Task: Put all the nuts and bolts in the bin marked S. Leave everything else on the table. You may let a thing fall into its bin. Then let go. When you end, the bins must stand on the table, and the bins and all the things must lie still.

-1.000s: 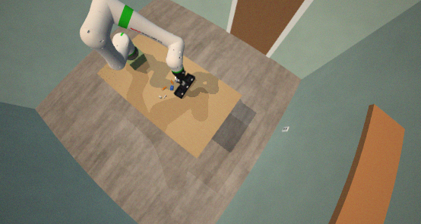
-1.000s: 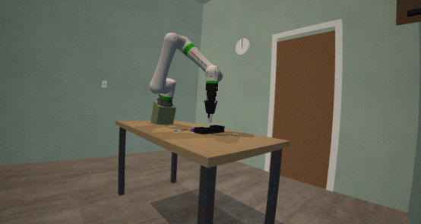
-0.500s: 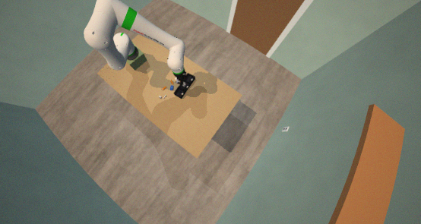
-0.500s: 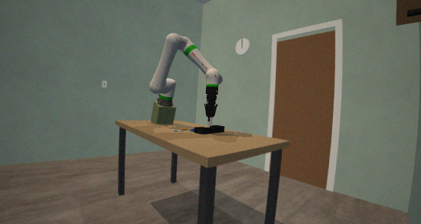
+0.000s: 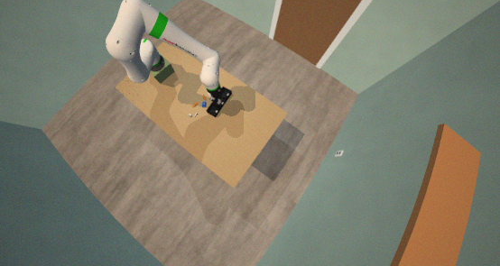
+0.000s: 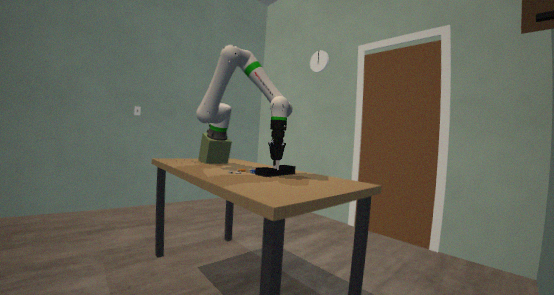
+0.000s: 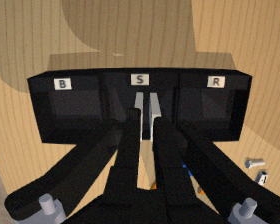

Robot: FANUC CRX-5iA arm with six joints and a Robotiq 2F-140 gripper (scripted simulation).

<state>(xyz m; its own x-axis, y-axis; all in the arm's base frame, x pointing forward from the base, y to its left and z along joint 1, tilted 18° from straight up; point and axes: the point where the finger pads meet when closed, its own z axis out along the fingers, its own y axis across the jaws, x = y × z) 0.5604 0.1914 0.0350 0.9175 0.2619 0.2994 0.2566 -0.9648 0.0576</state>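
Now: hand 30 mm above the long black bin and 10 mm to the right of it. From my hand the other things lie so: grey bolt 200 mm to the right, 50 mm behind, 40 mm below; white piece 110 mm behind, 50 mm below; blue piece 110 mm to the right, 70 mm behind, 40 mm below.
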